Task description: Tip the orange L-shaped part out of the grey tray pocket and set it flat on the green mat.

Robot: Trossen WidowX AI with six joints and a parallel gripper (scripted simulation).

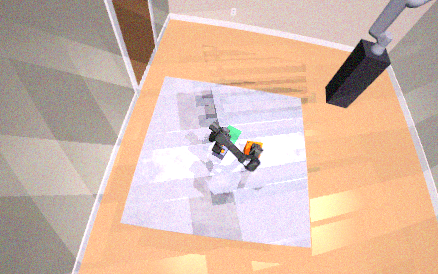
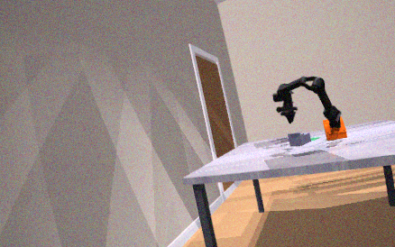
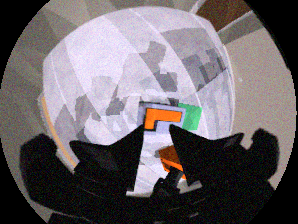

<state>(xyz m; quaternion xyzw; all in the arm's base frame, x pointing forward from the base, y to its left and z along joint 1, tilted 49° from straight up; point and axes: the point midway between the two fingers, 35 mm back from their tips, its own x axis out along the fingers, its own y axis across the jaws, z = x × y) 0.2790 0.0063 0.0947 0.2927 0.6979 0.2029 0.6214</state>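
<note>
Right now the orange L-shaped part is 30 mm behind my gripper tip, 30 mm to the right of it and 110 mm below it. From my gripper tip the other things lie so: green mat (80 mm behind, 190 mm to the right, 170 mm below).
</note>
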